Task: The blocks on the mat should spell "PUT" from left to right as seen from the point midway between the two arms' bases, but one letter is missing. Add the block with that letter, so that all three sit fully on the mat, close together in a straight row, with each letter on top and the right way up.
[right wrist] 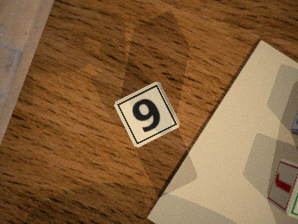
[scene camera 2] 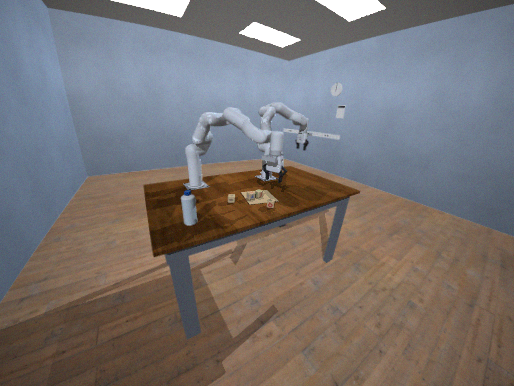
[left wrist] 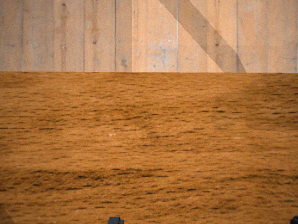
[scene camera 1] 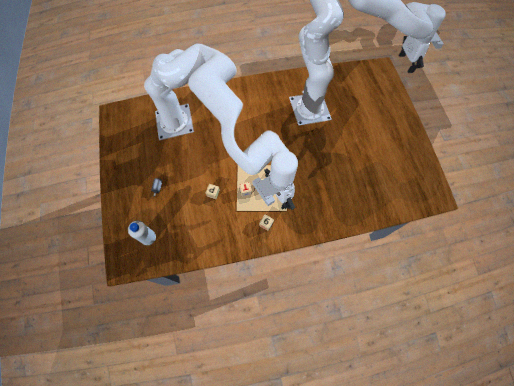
Scene:
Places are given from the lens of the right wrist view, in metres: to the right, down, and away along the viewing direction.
pale mat [right wrist: 232, 164]: 0.08, 0.05, 0.28

